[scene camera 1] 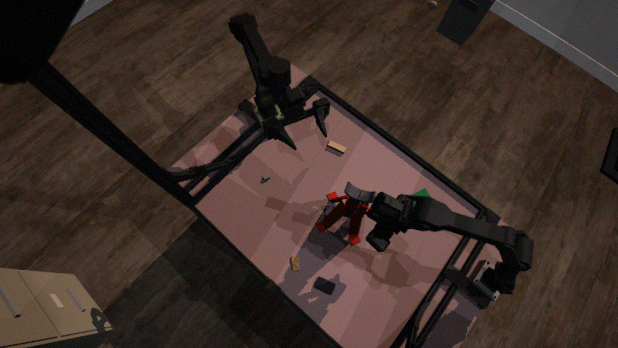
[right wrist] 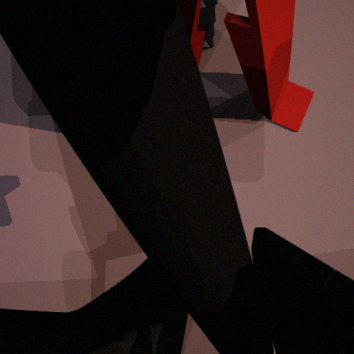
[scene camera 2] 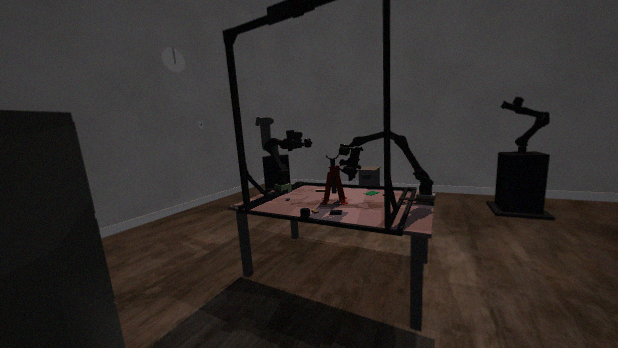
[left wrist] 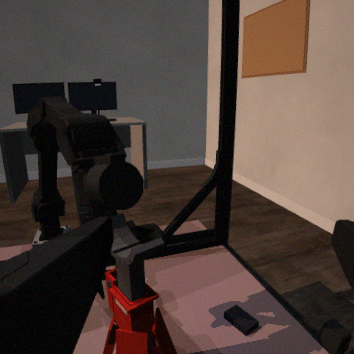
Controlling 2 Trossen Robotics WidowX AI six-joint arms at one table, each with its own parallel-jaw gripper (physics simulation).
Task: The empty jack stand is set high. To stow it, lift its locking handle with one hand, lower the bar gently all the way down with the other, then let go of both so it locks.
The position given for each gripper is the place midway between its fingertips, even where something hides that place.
Observation:
The left gripper (scene camera 1: 311, 142) is open, holding nothing. Further things: the right gripper (scene camera 1: 379, 225), a grey saddle bar (left wrist: 128, 252) and a black locking handle (right wrist: 125, 91).
The left gripper shows as well in the left wrist view (left wrist: 223, 230). The right gripper shows as well in the right wrist view (right wrist: 222, 237) and in the left wrist view (left wrist: 110, 295).

